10 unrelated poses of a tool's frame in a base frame.
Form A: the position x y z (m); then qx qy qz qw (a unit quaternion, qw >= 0).
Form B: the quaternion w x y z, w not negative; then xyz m. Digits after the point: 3 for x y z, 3 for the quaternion.
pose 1, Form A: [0.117 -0.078 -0.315 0.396 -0.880 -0.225 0.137]
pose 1, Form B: [0.137 0.396 -0.880 -0.225 0.117 -0.078 -0.315]
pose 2, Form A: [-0.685 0.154 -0.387 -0.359 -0.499 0.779 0.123]
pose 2, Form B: [0.123 -0.359 -0.499 0.779 -0.685 0.154 -0.387]
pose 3, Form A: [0.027 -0.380 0.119 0.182 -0.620 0.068 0.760]
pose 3, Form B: [0.760 0.182 -0.620 0.068 0.027 -0.380 0.119]
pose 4, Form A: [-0.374 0.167 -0.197 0.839 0.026 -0.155 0.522]
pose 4, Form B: [0.522 0.839 0.026 -0.155 -0.374 0.167 -0.197]
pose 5, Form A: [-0.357 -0.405 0.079 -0.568 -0.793 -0.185 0.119]
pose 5, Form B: [0.119 -0.568 -0.793 -0.185 -0.357 -0.405 0.079]
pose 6, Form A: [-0.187 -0.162 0.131 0.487 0.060 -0.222 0.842]
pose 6, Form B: [0.842 0.487 0.060 -0.222 -0.187 -0.162 0.131]
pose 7, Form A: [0.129 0.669 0.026 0.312 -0.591 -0.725 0.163]
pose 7, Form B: [0.163 0.312 -0.591 -0.725 0.129 0.669 0.026]
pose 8, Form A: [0.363 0.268 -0.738 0.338 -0.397 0.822 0.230]
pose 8, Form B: [0.230 0.338 -0.397 0.822 0.363 0.268 -0.738]
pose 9, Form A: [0.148 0.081 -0.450 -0.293 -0.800 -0.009 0.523]
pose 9, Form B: [0.523 -0.293 -0.800 -0.009 0.148 0.081 -0.450]
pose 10, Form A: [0.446 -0.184 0.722 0.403 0.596 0.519 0.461]
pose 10, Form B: [0.461 0.403 0.596 0.519 0.446 -0.184 0.722]
